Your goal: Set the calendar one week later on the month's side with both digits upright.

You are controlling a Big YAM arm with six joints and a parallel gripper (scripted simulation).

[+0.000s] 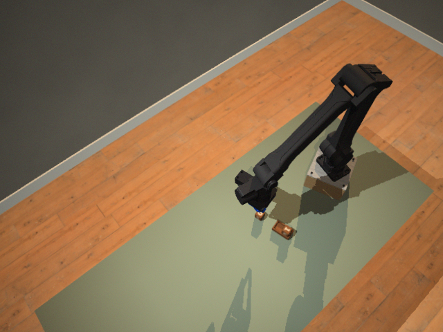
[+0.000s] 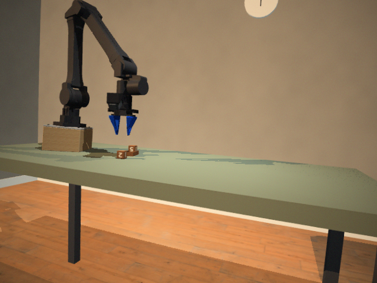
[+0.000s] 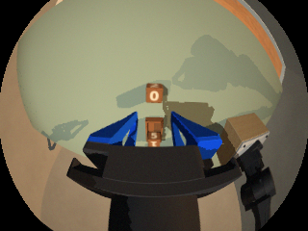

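Right now the brown digit cube is 80 mm below my hand. Round my hand: brown tray (100 mm to the left, 90 mm below, 50 mm behind).
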